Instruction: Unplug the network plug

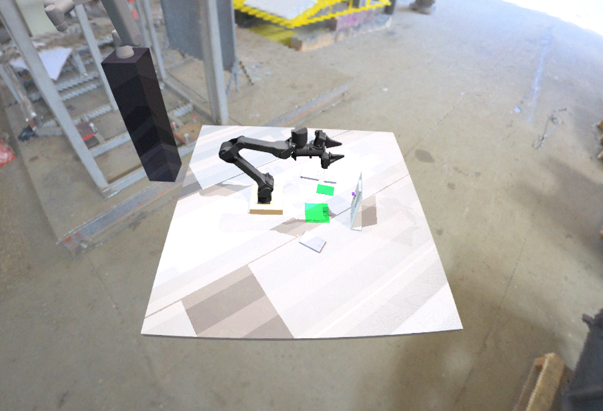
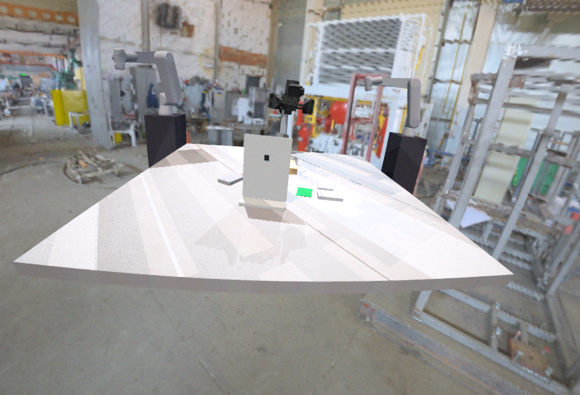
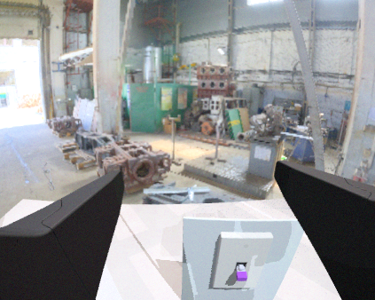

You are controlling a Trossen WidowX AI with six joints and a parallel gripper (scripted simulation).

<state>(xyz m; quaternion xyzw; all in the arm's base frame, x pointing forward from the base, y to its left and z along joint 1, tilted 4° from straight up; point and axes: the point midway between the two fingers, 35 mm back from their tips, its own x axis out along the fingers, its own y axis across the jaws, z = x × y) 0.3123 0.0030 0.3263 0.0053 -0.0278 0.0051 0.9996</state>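
Now: the purple plug 19 cm below my gripper tip, 9 cm ahead of it and 8 cm to the right of it. Round my gripper tip: green marked square 37 cm below, 8 cm behind, 7 cm to the right; then white upright panel 25 cm below, 11 cm ahead, 8 cm to the right.
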